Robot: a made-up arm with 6 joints. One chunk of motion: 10 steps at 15 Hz.
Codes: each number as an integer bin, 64 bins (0 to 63) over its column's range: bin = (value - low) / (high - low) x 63, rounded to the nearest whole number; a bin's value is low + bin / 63 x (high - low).
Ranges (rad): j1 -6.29..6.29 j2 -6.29..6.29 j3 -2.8..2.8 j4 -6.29..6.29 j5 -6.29..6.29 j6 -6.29..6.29
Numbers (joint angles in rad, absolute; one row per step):
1: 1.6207 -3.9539 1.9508 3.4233 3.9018 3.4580
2: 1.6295 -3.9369 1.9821 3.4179 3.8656 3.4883
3: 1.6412 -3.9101 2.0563 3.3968 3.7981 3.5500
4: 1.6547 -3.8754 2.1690 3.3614 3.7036 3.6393
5: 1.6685 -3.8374 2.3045 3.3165 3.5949 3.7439
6: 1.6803 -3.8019 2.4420 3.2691 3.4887 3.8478
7: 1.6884 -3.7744 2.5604 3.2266 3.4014 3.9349
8: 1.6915 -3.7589 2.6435 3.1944 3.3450 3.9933
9: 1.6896 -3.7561 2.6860 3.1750 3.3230 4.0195
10: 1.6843 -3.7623 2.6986 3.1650 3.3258 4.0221
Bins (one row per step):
1: 40 12 53 49 51 49
2: 40 12 54 49 51 49
3: 40 12 55 49 51 49
4: 40 12 56 48 50 50
5: 40 12 57 48 50 50
6: 40 12 59 48 49 51
7: 40 13 60 48 49 51
8: 40 13 61 47 48 51
9: 40 13 62 47 48 52
10: 40 13 62 47 48 52

